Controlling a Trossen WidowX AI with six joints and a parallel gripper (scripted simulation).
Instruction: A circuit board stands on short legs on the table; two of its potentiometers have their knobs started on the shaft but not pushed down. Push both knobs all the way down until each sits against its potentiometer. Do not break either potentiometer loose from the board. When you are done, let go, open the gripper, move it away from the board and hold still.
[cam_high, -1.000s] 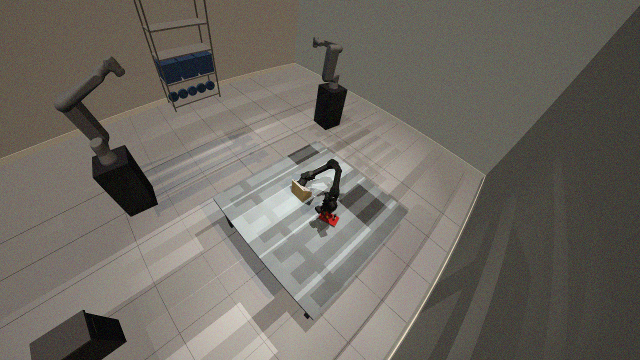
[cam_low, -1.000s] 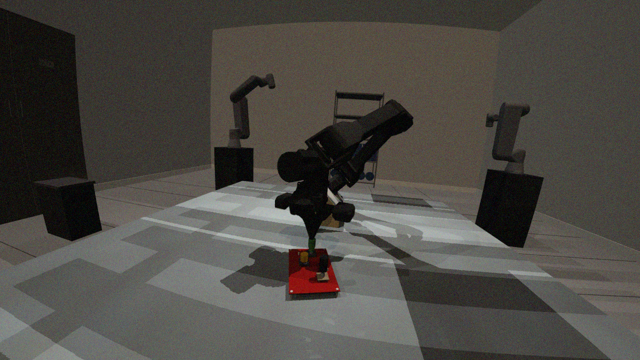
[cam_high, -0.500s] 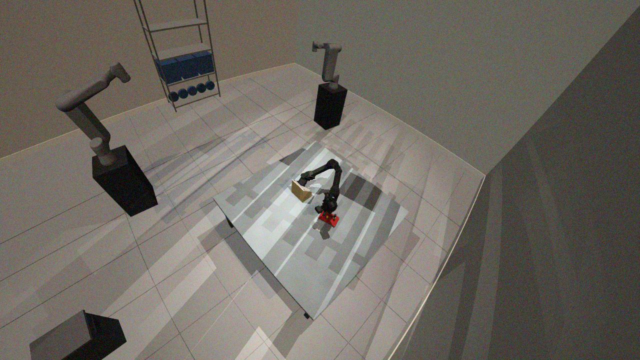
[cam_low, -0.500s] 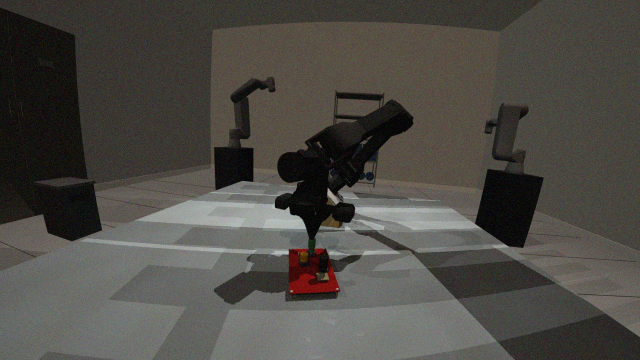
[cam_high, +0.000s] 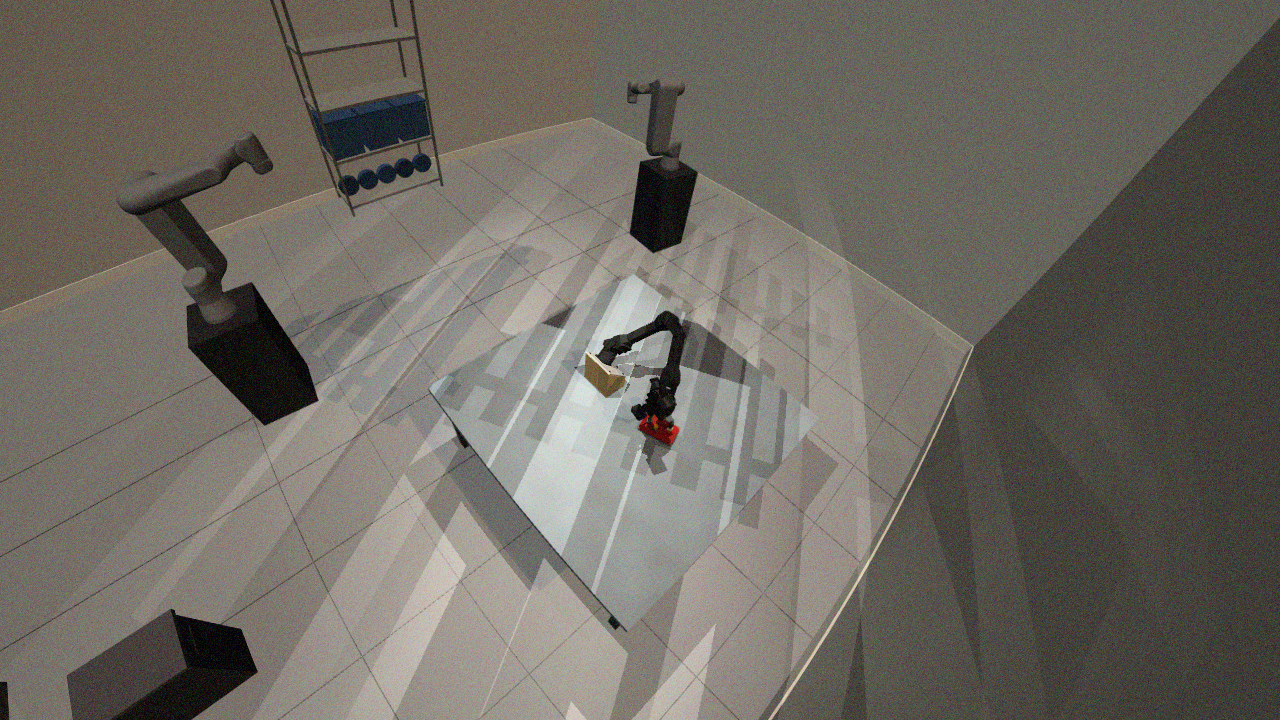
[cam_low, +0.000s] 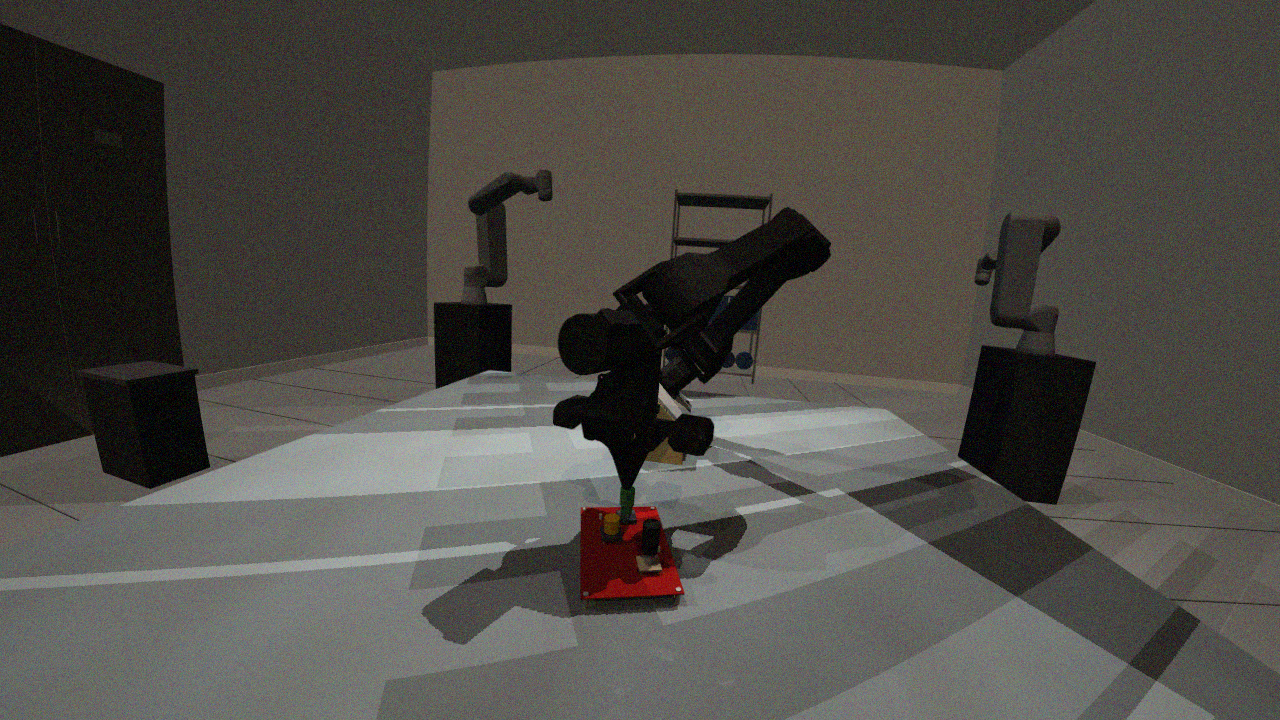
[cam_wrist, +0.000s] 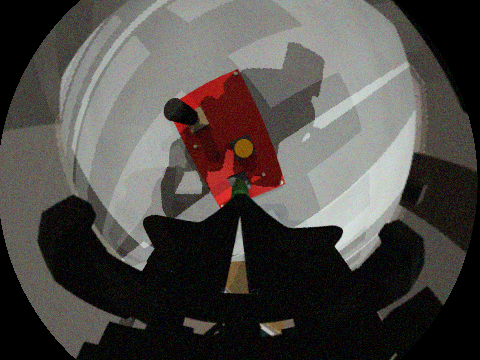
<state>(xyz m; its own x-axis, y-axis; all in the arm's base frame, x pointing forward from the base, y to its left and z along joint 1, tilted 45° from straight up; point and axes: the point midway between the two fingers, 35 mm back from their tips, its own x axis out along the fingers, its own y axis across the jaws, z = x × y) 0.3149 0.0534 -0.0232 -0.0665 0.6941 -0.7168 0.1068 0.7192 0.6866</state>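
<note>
My gripper tip is now 2 cm above the green knob. Also, from my gripper tip: black knob: 8 cm ahead, 5 cm to the left, 1 cm below.
</note>
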